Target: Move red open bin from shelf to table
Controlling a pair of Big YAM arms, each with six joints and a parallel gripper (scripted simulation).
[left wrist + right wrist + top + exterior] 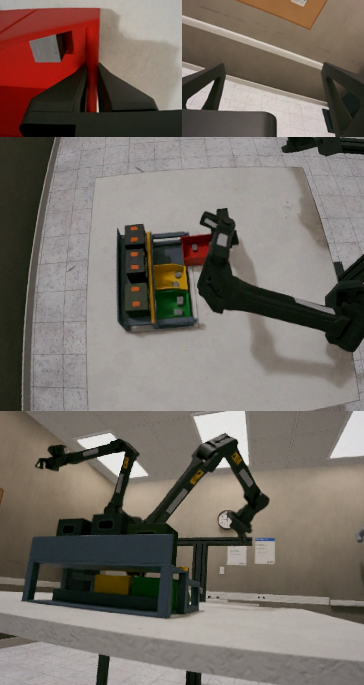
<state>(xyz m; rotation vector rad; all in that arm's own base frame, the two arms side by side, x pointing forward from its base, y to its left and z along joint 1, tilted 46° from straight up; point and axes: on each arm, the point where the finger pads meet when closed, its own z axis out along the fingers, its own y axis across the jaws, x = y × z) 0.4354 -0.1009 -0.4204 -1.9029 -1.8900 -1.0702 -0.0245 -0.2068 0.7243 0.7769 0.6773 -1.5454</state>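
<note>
Now: left hand 80 mm short of the red bin. Round my left hand: green bin 240 mm ahead, 230 mm to the left, 10 mm below; then yellow bin 240 mm ahead, 120 mm to the left, 10 mm below.
</note>
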